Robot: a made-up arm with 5 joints.
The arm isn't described. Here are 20 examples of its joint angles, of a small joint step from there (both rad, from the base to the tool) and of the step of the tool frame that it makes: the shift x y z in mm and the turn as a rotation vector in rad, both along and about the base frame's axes.
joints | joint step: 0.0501 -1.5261 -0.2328 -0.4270 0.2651 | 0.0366 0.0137 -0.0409 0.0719 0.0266
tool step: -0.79 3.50 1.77 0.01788 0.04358 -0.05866
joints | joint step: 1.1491 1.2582 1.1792 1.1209 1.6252 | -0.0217 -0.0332 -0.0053 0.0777 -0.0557
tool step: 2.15 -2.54 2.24 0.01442 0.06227 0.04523
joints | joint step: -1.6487 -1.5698 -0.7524 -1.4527 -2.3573 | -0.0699 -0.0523 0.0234 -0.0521 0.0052
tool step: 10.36 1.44 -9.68 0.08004 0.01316 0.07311
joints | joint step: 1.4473 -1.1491 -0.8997 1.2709 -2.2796 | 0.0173 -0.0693 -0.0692 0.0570 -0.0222
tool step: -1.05 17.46 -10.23 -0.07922 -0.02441 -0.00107
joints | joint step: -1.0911 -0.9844 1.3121 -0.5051 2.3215 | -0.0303 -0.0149 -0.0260 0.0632 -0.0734
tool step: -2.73 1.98 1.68 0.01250 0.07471 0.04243
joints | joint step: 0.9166 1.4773 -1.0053 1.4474 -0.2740 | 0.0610 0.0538 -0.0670 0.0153 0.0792
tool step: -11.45 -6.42 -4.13 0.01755 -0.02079 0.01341
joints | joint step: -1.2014 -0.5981 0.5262 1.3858 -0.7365 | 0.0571 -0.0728 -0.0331 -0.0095 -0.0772
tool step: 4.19 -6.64 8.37 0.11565 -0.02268 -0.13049
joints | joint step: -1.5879 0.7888 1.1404 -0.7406 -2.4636 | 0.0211 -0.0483 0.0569 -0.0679 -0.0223
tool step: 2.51 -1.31 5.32 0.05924 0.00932 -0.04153
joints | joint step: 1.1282 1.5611 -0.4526 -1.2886 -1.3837 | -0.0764 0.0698 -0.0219 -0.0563 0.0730
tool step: 13.20 12.11 -8.36 -0.04064 0.05975 0.06299
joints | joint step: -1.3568 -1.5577 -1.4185 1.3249 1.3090 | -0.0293 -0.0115 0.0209 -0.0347 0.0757
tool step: 4.00 -1.61 -0.35 0.02618 0.00189 -0.04608
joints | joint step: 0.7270 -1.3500 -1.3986 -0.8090 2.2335 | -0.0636 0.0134 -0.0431 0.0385 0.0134
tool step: -6.41 -8.52 -1.04 0.01507 -0.00111 0.06896
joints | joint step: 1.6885 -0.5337 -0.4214 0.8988 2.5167 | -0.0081 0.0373 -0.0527 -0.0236 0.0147
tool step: 0.63 -2.47 3.41 -0.03709 0.01899 0.00699
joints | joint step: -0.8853 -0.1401 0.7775 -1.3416 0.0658 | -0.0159 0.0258 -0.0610 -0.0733 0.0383
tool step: -1.18 2.75 5.75 0.06708 -0.08968 -0.01047
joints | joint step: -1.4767 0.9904 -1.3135 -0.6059 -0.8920 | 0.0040 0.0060 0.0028 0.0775 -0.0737
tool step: 1.32 3.14 -3.64 -0.08139 0.05470 0.05310
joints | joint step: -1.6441 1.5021 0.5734 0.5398 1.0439 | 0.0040 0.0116 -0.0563 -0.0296 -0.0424
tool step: -0.09 5.13 -5.57 0.07666 -0.03047 -0.02665
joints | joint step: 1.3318 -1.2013 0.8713 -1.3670 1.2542 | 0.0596 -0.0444 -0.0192 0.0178 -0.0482
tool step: -4.06 6.90 1.43 -0.04628 -0.00250 -0.01192
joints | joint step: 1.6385 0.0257 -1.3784 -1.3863 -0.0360 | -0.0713 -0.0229 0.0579 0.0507 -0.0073
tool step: 3.58 -3.75 3.24 0.08589 0.00384 0.07440
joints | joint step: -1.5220 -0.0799 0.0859 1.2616 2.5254 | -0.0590 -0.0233 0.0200 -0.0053 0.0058
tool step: -9.85 -0.84 0.77 0.00857 -0.00192 0.06453
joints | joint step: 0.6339 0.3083 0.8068 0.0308 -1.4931 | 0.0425 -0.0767 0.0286 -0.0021 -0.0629
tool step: -5.35 -4.44 6.86 -0.00888 -0.05648 -0.09913
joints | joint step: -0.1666 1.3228 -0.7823 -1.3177 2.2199 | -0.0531 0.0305 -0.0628 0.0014 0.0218
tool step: -1.40 13.65 0.52 -0.00909 -0.03326 0.03757
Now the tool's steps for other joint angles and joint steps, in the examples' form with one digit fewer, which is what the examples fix.
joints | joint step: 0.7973 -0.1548 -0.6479 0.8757 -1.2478 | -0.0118 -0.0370 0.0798 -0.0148 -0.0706
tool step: 0.8 1.8 -3.6 0.0693 -0.0304 0.0057
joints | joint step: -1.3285 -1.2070 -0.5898 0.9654 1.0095 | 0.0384 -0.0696 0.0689 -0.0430 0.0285
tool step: -2.7 -5.3 -4.6 0.0374 -0.0294 -0.0599
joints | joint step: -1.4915 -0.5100 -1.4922 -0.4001 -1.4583 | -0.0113 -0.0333 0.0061 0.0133 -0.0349
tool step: 0.2 -5.6 -2.5 0.0120 -0.0269 0.0346
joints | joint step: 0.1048 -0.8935 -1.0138 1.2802 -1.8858 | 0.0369 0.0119 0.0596 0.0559 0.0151
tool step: 9.4 -0.9 -1.7 0.0030 0.1280 -0.0449
